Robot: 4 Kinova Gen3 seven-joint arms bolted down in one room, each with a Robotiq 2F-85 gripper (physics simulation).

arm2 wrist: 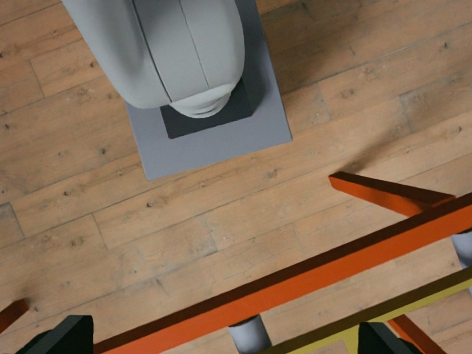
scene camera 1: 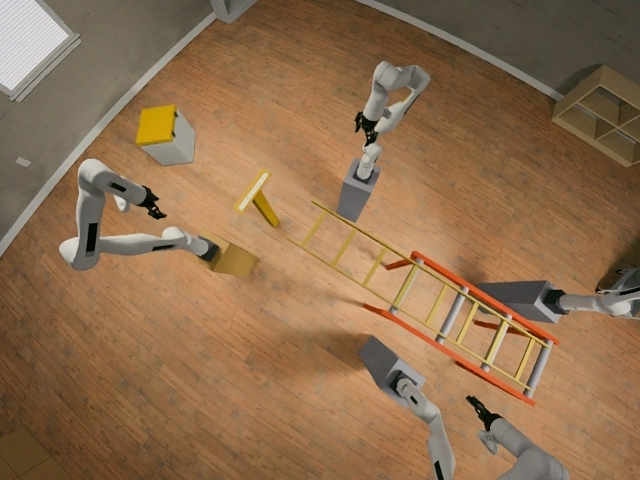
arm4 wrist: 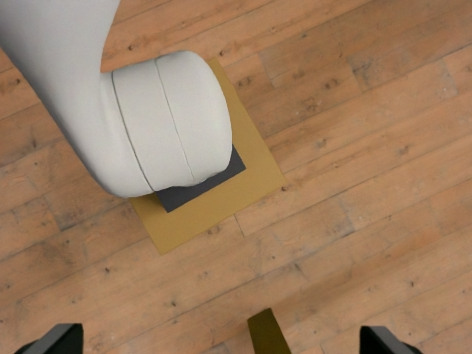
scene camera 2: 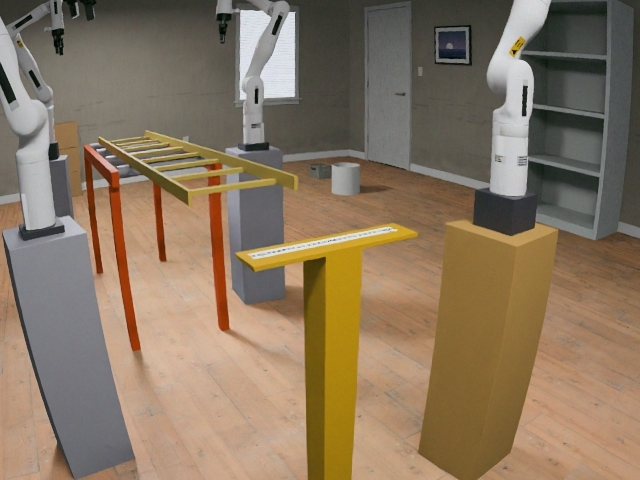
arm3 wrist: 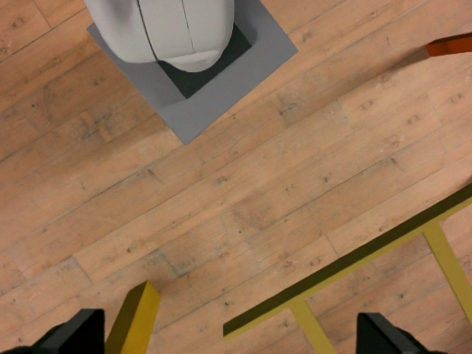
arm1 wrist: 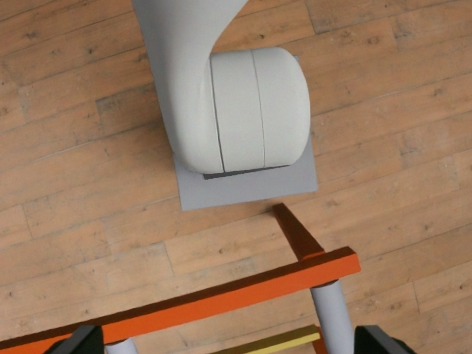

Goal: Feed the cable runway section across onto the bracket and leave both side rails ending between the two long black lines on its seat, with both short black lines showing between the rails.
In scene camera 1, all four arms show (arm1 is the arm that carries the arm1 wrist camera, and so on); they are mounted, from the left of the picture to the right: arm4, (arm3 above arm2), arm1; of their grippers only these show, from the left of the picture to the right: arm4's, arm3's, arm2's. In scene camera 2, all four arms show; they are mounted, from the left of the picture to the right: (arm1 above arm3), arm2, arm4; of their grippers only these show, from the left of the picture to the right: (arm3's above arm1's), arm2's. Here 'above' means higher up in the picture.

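Note:
The yellow ladder-like runway section [arm1 wrist: 280, 341] [arm2 wrist: 430, 300] [arm3 wrist: 350, 260] [scene camera 1: 344, 248] [scene camera 2: 258, 167] lies flat on the grey rollers of the orange stand [arm1 wrist: 225, 304] [arm2 wrist: 300, 288] [scene camera 1: 439, 268] [scene camera 2: 219, 268]. Its free end overhangs towards the yellow bracket [arm3 wrist: 135, 320] [arm4 wrist: 267, 332] [scene camera 1: 266, 209] [scene camera 2: 341, 310], with a gap between. The bracket's seat carries a white strip with dark marks, too small to read. Arm1's gripper [arm1 wrist: 229, 340], arm2's gripper [arm2 wrist: 226, 334] [scene camera 1: 473, 401], arm3's gripper [arm3 wrist: 231, 327] [scene camera 1: 363, 131] and arm4's gripper [arm4 wrist: 221, 340] [scene camera 1: 155, 205] are open and empty, apart from the section.
Arm4's tan pedestal [scene camera 1: 237, 260] [scene camera 2: 480, 330] stands beside the bracket. Grey pedestals of arm3 [scene camera 1: 354, 198] [scene camera 2: 62, 330], arm2 [scene camera 1: 385, 361] [scene camera 2: 258, 222] and arm1 [scene camera 1: 516, 297] flank the stand and section. A yellow-topped cabinet [scene camera 1: 156, 124] stands behind the bracket in scene camera 1.

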